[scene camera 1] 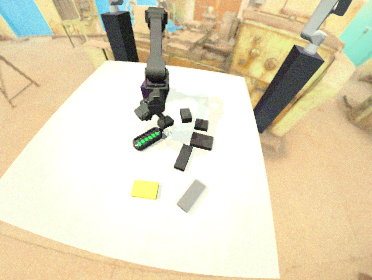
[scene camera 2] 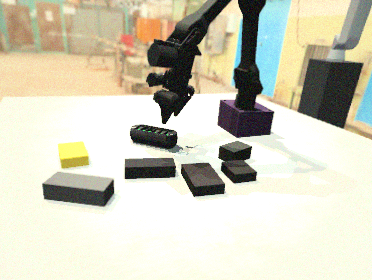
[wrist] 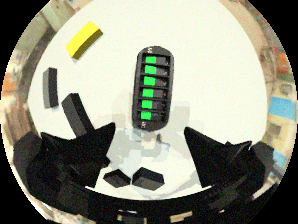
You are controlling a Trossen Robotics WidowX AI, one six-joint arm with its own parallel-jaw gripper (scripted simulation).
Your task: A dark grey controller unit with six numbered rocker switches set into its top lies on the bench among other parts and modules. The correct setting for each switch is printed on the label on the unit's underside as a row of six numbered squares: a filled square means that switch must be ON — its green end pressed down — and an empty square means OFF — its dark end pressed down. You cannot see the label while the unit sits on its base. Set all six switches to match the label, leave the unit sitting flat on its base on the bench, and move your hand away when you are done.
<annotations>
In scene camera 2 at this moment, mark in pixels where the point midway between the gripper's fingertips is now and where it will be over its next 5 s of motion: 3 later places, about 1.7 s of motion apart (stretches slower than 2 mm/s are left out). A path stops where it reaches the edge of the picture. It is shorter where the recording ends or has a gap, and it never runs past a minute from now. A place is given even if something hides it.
My gripper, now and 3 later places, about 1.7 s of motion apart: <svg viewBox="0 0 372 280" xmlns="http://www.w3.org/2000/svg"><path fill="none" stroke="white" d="M169 120L169 136L165 125L158 115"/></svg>
</annotations>
